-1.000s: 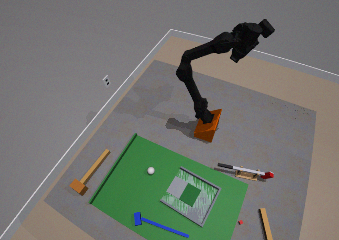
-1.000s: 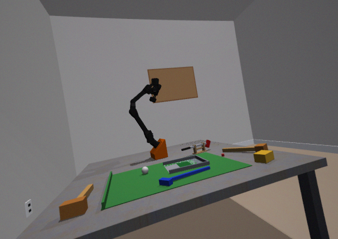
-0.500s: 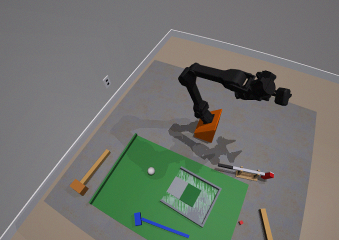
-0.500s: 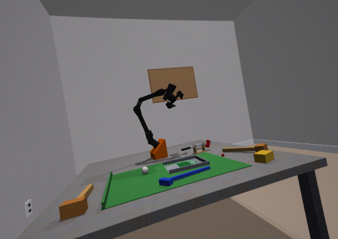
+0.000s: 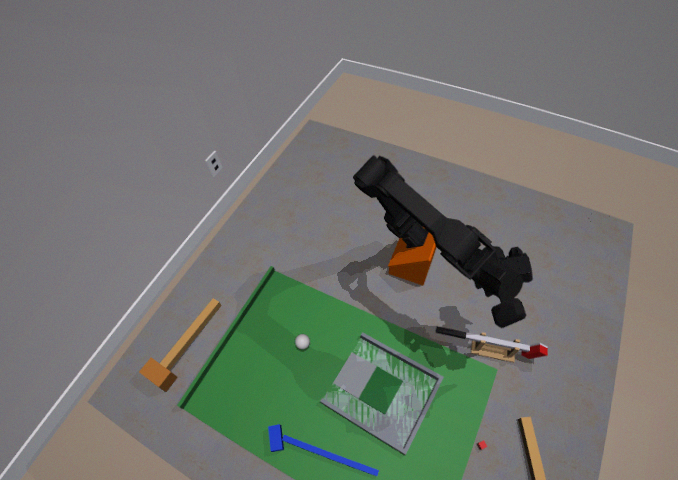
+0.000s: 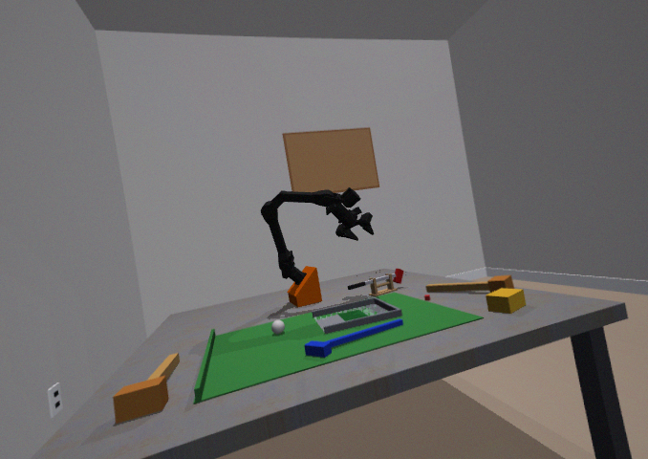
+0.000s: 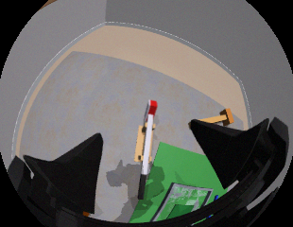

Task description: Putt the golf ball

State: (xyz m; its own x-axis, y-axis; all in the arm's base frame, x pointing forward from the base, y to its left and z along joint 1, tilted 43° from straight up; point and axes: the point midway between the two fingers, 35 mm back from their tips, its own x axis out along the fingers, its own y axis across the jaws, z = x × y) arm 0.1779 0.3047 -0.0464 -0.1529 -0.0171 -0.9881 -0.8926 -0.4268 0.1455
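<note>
The red putter lies 30 mm ahead of my gripper tip, 10 mm to the left of it and 190 mm below it. Round my gripper tip: red cube (290 mm ahead, 60 mm to the left, 240 mm below); wooden stand (30 mm ahead, 20 mm to the left, 220 mm below); green mat (300 mm ahead, 330 mm to the right, 250 mm below).
</note>
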